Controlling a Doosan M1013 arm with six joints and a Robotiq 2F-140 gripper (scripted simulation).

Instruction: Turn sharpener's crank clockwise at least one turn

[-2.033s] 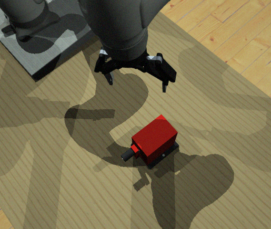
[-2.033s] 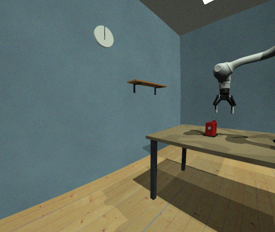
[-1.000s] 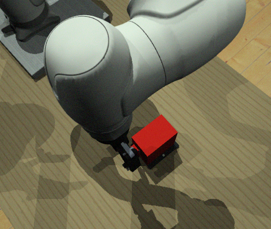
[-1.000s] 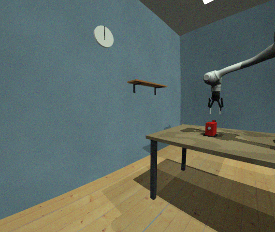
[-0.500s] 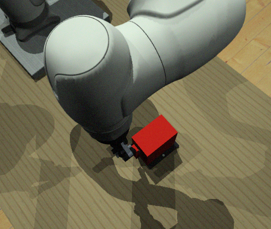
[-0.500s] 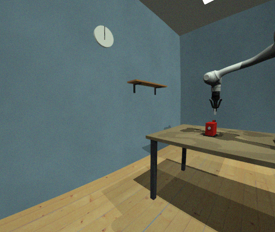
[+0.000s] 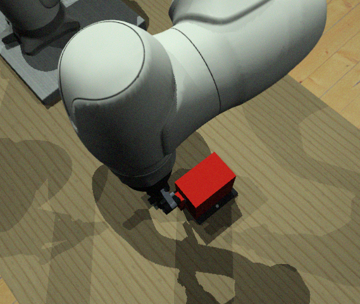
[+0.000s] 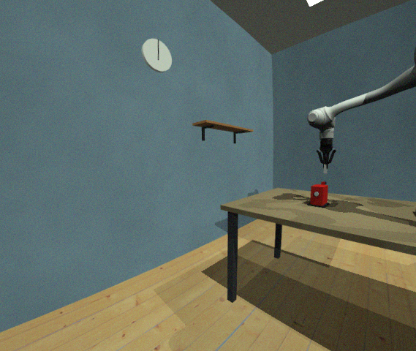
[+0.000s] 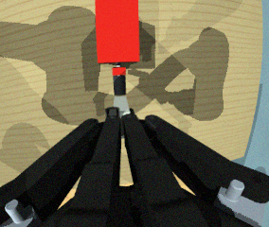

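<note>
Now: hand 20 mm to the right of the crank knob and 100 mm above it. The rest, counted from my hand: sharpener crank (20 mm to the left, 110 mm below).
</note>
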